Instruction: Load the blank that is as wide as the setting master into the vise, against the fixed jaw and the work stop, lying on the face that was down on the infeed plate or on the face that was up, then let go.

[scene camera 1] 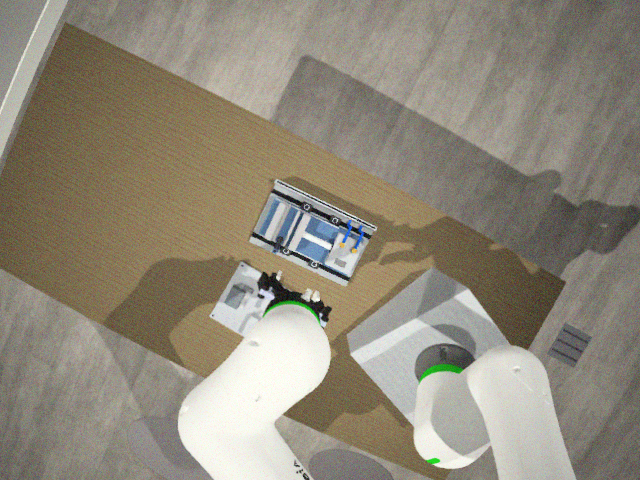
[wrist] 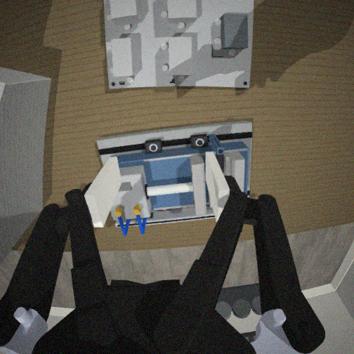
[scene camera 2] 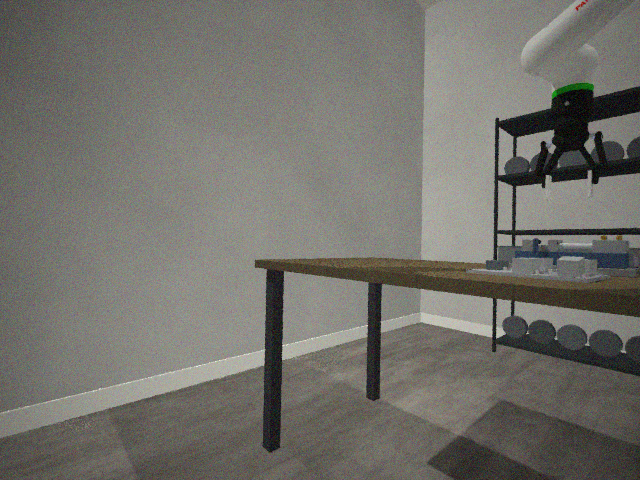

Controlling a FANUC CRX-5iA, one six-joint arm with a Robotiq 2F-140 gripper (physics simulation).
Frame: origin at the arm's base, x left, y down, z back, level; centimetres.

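Seen in the pictures: gripper, fingertip midpoint: (scene camera 1: 296,286) (scene camera 2: 568,198); arm's base at its link origin: (scene camera 1: 445,368).
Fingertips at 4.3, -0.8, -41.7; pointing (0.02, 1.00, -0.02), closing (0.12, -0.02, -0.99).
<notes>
Pixels of each thing's top centre, then the offset from my fingertips to it, as dx, dy, dz. Level surfaces: height alone.
- vise at its top centre: (scene camera 1: 311,236) (scene camera 2: 569,239) -10.3, +11.0, -3.2
- infeed plate at its top centre: (scene camera 1: 263,312) (scene camera 2: 534,272) +16.4, +20.1, -1.4
- darker grey setting master at its top centre: (scene camera 1: 234,298) (scene camera 2: 497,260) +17.1, +17.6, -10.4
- table at its surface level: dy +21.2
My gripper (scene camera 1: 296,285) (scene camera 2: 569,190) (wrist: 161,167) is open and empty, high above the table. In the wrist view its pale fingers overlap the vise (scene camera 1: 320,227) (scene camera 2: 547,258) (wrist: 170,170). The vise has a white rod, a pale jaw (wrist: 198,185) and further pale blocks (wrist: 237,170) beyond a blue-and-dark stop arm (wrist: 220,150); the right finger hides part of the space between them. The infeed plate (scene camera 1: 227,312) (scene camera 2: 478,270) (wrist: 150,75) carries pale blanks (wrist: 122,57) (wrist: 180,56) (wrist: 123,7) (wrist: 182,7) and the darker grey setting master (scene camera 1: 237,294) (scene camera 2: 496,264) (wrist: 234,31).
A large grey block (scene camera 1: 382,335) (wrist: 22,140) stands beside the plate and vise. Blue hoses (scene camera 1: 346,233) (wrist: 141,225) rise at one vise end. A black shelf rack (scene camera 2: 496,206) with grey discs stands behind the table (scene camera 1: 129,155) (scene camera 2: 320,266). The arm covers part of the plate in scene camera 1.
</notes>
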